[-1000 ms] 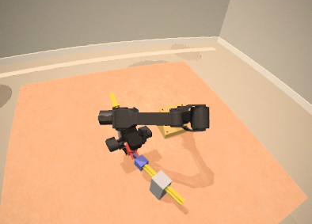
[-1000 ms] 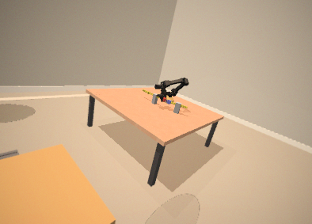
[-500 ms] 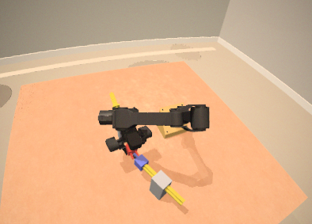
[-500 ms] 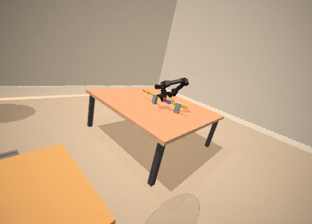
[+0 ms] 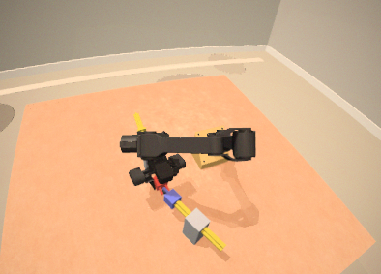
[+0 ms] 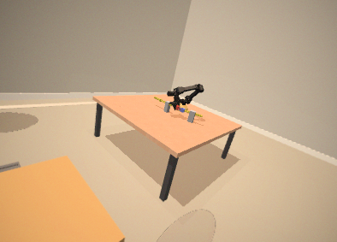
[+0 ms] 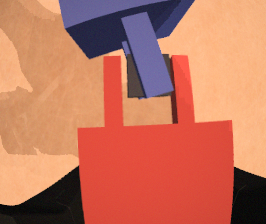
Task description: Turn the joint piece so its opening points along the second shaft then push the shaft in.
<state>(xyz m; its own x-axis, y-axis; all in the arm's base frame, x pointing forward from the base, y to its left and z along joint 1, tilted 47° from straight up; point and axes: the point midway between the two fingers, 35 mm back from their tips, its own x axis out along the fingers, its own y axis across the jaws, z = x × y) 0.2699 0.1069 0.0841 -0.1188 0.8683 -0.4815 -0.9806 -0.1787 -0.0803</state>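
Now: gripper tip 4 cm below the red joint piece and 1 cm to the right of it.
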